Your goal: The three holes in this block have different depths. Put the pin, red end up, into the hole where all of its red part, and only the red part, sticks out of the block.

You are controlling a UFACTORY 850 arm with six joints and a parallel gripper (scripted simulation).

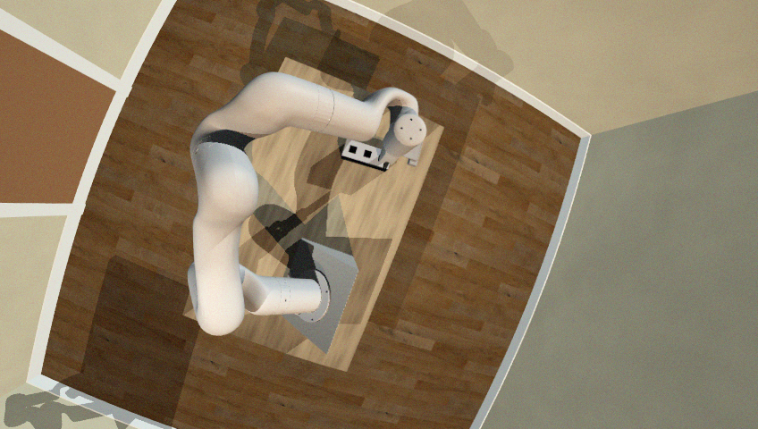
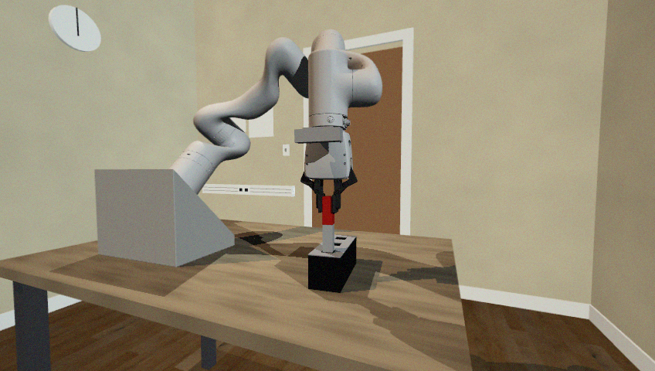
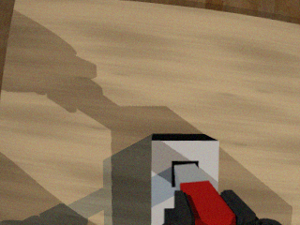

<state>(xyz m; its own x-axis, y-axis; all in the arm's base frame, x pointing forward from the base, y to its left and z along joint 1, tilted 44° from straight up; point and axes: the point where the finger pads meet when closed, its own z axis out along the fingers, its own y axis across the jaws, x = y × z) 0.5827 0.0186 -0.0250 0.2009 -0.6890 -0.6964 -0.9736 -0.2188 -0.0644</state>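
The pin lies 2 cm below my hand. Round my hand: black block: 1 cm behind, 6 cm to the left, 14 cm below.
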